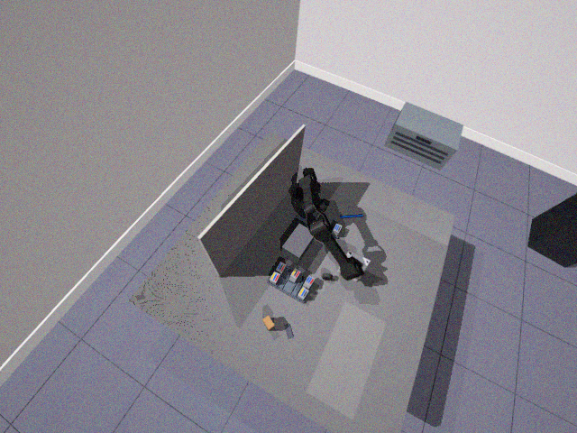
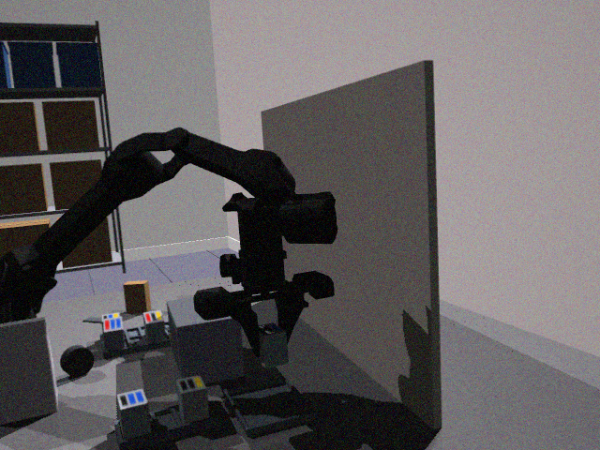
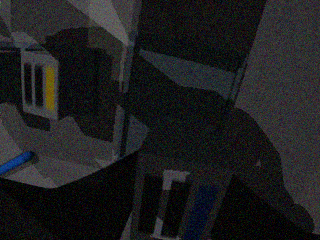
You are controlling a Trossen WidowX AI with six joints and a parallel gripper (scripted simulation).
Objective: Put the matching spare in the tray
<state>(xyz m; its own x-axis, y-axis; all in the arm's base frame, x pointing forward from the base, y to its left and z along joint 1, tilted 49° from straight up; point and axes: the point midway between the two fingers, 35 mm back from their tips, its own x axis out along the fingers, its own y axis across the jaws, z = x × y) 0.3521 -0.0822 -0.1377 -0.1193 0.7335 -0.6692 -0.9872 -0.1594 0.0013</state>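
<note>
My gripper tip is now 80 mm above the shallow tray and 10 mm past it. Also, from my gripper tip: mounted unit 210 mm to the left, 70 mm behind, 30 mm below; tall grey-green panel 200 mm to the left, 170 mm ahead, 150 mm above; blue pen 220 mm behind, 140 mm to the right, 70 mm below.
</note>
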